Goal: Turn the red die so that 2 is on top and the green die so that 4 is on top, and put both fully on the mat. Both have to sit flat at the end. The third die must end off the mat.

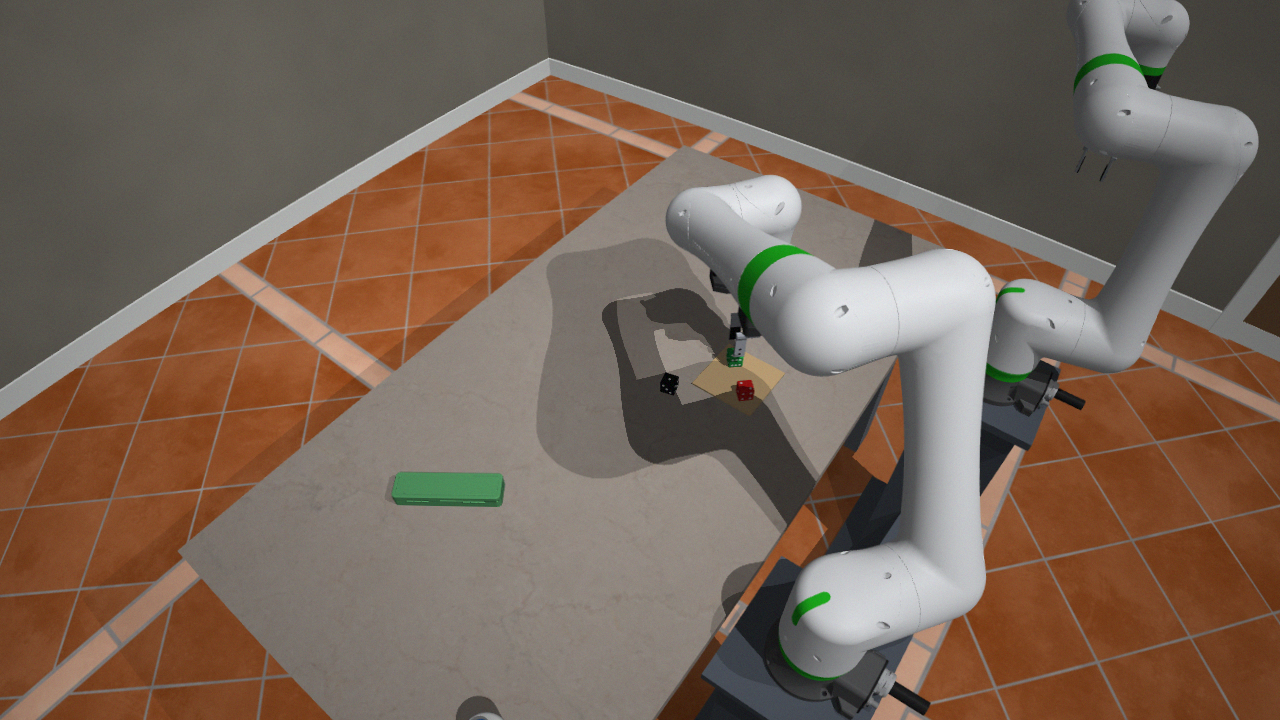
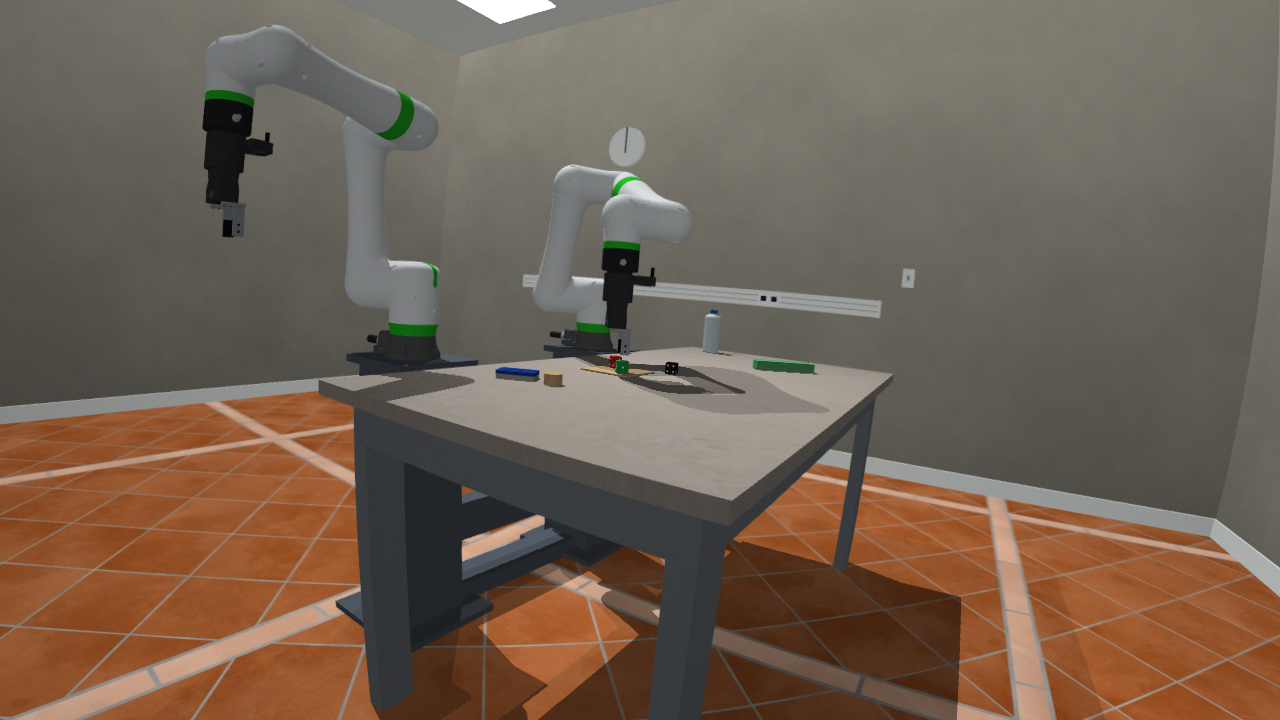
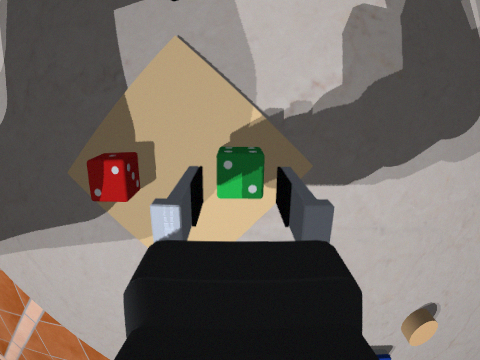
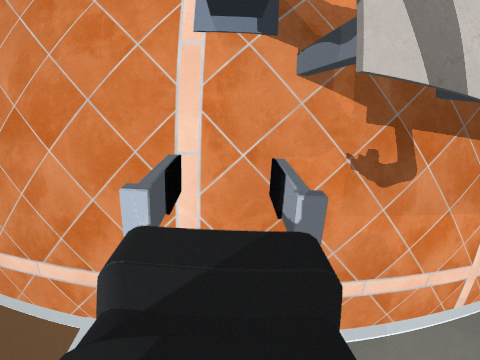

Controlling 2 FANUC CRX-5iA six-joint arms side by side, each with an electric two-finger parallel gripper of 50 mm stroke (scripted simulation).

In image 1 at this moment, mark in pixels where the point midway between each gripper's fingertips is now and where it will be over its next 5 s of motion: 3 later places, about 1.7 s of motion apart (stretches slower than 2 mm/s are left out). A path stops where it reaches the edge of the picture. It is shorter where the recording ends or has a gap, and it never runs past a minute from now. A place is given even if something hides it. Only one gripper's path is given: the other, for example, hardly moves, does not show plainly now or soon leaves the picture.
The left gripper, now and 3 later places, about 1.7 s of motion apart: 736, 346; 737, 336; 739, 335; 737, 356
